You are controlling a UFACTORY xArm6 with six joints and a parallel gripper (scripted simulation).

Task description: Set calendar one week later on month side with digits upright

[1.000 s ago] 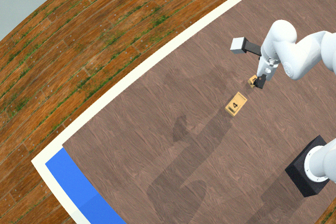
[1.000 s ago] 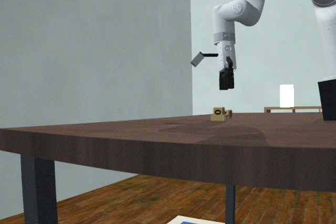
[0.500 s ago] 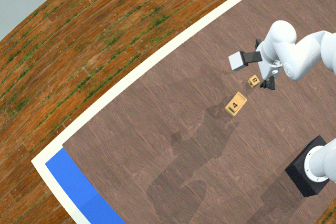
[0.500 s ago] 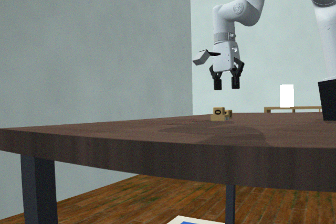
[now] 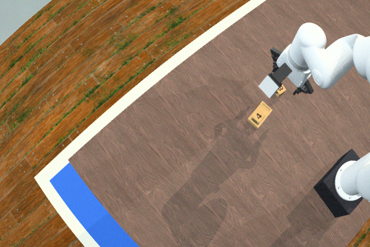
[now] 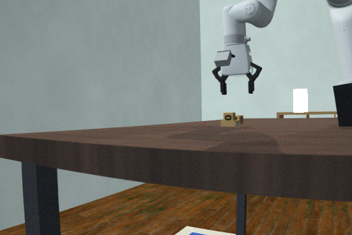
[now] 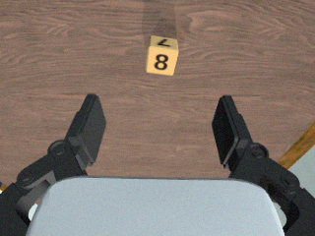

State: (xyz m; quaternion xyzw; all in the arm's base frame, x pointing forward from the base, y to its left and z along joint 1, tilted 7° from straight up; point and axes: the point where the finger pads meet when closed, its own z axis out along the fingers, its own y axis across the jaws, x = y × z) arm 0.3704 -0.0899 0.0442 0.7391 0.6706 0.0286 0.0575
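My gripper is now 90 mm above the wooden cube. Round my hand: tray: 110 mm to the left, 100 mm below.
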